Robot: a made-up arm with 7 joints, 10 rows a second.
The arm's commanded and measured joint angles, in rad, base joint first. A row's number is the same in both.
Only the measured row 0 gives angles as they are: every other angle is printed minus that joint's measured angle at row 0.
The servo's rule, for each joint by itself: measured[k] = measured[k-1] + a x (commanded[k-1-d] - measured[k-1]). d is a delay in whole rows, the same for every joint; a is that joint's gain. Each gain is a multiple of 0.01, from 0.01 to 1. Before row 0 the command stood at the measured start. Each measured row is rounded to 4 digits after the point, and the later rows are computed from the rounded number. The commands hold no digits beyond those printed.
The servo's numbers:
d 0
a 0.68 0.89 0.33 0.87 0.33 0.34 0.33
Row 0, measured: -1.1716 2.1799 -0.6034 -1.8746 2.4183 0.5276 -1.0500
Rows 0 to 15, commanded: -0.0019 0.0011 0.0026 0.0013 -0.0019 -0.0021 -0.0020; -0.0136 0.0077 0.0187 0.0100 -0.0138 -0.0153 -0.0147; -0.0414 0.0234 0.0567 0.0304 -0.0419 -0.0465 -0.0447; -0.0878 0.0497 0.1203 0.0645 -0.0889 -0.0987 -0.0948; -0.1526 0.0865 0.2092 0.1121 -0.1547 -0.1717 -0.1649; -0.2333 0.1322 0.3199 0.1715 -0.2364 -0.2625 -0.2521; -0.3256 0.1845 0.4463 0.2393 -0.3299 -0.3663 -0.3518; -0.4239 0.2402 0.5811 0.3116 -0.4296 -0.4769 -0.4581; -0.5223 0.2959 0.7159 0.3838 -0.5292 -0.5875 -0.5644; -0.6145 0.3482 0.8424 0.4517 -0.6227 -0.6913 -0.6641; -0.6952 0.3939 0.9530 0.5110 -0.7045 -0.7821 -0.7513; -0.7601 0.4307 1.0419 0.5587 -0.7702 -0.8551 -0.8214; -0.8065 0.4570 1.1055 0.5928 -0.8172 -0.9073 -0.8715; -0.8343 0.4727 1.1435 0.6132 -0.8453 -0.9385 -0.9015; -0.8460 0.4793 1.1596 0.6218 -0.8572 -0.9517 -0.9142; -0.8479 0.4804 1.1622 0.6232 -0.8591 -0.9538 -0.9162
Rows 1 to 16, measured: -0.0013 0.0010 0.0009 0.0011 -0.0006 -0.0007 -0.0007; -0.0097 0.0070 0.0068 0.0088 -0.0050 -0.0057 -0.0053; -0.0313 0.0216 0.0233 0.0276 -0.0172 -0.0196 -0.0183; -0.0697 0.0466 0.0553 0.0597 -0.0409 -0.0465 -0.0435; -0.1261 0.0821 0.1061 0.1053 -0.0785 -0.0891 -0.0836; -0.1990 0.1267 0.1767 0.1629 -0.1306 -0.1481 -0.1392; -0.2851 0.1781 0.2657 0.2294 -0.1964 -0.2223 -0.2094; -0.3795 0.2334 0.3698 0.3009 -0.2734 -0.3089 -0.2915; -0.4766 0.2890 0.4840 0.3730 -0.3578 -0.4036 -0.3816; -0.5704 0.3417 0.6023 0.4415 -0.4452 -0.5014 -0.4748; -0.6553 0.3882 0.7180 0.5020 -0.5308 -0.5968 -0.5660; -0.7266 0.4260 0.8249 0.5513 -0.6098 -0.6846 -0.6503; -0.7809 0.4536 0.9175 0.5874 -0.6782 -0.7603 -0.7233; -0.8172 0.4706 0.9921 0.6098 -0.7333 -0.8209 -0.7821; -0.8368 0.4783 1.0474 0.6202 -0.7742 -0.8654 -0.8257; -0.8443 0.4802 1.0853 0.6228 -0.8022 -0.8955 -0.8556
